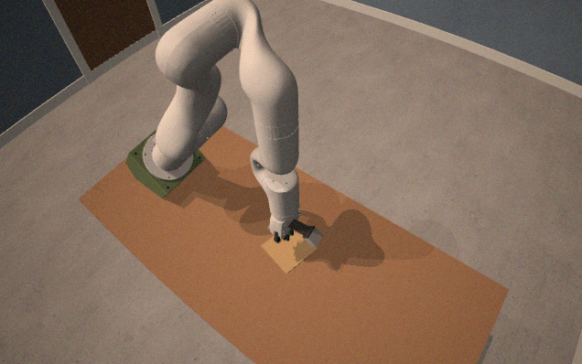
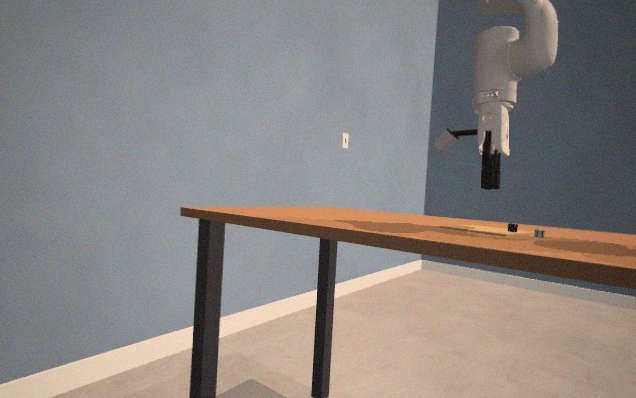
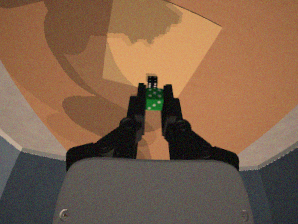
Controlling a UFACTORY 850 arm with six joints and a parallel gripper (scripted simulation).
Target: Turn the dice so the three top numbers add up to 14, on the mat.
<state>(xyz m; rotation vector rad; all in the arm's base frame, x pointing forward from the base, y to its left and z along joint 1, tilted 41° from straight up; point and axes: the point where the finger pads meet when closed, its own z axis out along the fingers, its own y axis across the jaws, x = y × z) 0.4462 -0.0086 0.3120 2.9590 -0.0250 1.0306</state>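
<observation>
Right now the mat is 110 mm below my hand. Also, from my hand: white die: 100 mm behind, 30 mm to the left, 100 mm below; black die: 50 mm behind, 100 mm below; green die: 10 mm below.
</observation>
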